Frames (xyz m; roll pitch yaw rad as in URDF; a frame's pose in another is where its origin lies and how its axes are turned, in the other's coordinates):
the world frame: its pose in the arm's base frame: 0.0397 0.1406 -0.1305 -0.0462 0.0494 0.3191
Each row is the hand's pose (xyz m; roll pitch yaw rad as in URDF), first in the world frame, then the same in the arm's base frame.
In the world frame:
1: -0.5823 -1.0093 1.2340 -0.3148 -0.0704 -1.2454
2: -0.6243 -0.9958 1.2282 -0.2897 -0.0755 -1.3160
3: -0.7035 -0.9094 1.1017 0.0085 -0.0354 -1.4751
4: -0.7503 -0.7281 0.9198 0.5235 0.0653 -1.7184
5: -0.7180 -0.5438 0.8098 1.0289 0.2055 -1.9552
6: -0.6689 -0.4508 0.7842 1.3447 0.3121 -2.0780
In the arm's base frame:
1: -0.1541 -0.9252 1.1760 -0.3767 -0.0982 -0.9199
2: -0.1984 -0.9260 1.1717 -0.3495 -0.1076 -0.9903
3: -0.3049 -0.8764 1.0454 -0.0452 -0.0766 -1.1519
4: -0.4124 -0.7300 0.8578 0.4814 0.0123 -1.3998
5: -0.4434 -0.5517 0.7380 1.0001 0.1441 -1.6400
6: -0.4270 -0.4497 0.7057 1.3233 0.2477 -1.7637

